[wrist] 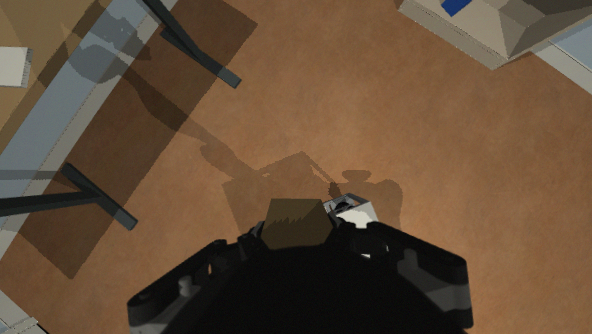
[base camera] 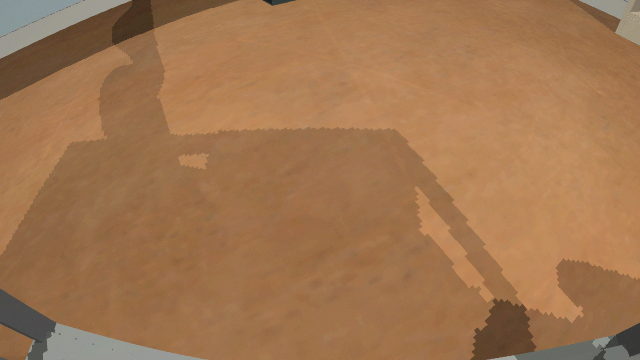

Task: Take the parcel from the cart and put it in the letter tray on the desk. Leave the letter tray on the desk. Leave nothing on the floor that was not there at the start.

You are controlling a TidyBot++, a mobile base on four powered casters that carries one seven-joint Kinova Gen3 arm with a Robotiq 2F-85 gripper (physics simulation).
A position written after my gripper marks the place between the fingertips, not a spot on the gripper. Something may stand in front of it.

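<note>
In the wrist view there is a tan desk (wrist: pixel 53 38), and I can see my own gripper (wrist: pixel 297 226) there as well.
</note>
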